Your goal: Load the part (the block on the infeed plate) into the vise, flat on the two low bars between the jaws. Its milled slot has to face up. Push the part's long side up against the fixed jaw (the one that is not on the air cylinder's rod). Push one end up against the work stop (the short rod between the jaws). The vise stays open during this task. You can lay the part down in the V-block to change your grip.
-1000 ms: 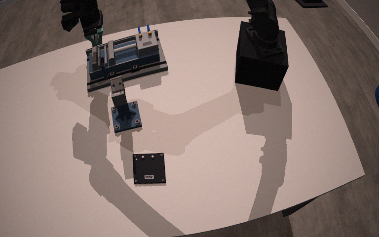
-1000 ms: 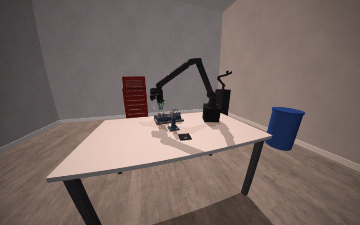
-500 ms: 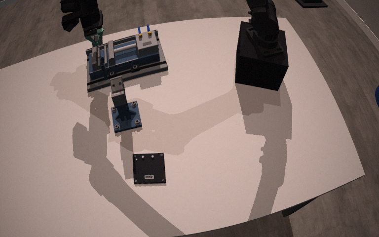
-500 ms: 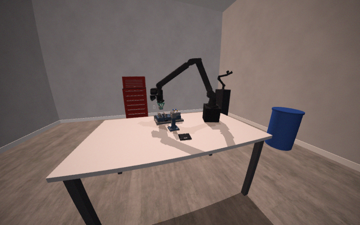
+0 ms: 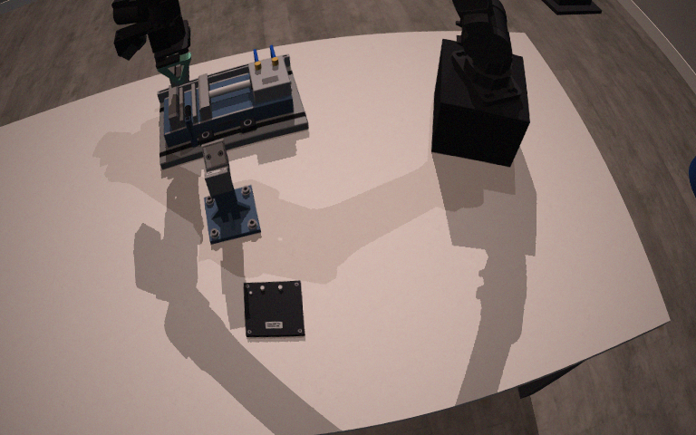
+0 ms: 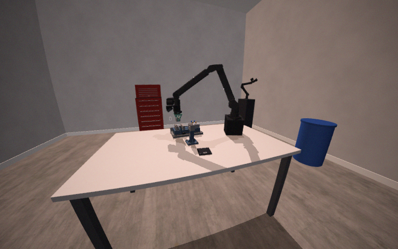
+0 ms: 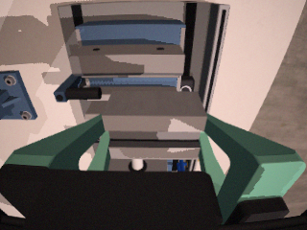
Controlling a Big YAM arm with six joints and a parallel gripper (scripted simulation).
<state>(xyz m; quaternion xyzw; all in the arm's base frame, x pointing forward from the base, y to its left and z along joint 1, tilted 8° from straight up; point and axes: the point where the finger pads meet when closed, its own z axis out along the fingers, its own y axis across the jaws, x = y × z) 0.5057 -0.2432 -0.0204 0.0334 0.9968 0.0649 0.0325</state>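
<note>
Now: the moving jaw 70 mm below my hand, 40 mm behind it and 30 mm to the left of it. The rest, counted from my hand: fixed jaw 70 mm below, 30 mm ahead, 20 mm to the left; dark short rod 70 mm to the left, 60 mm below; part 10 mm above.
</note>
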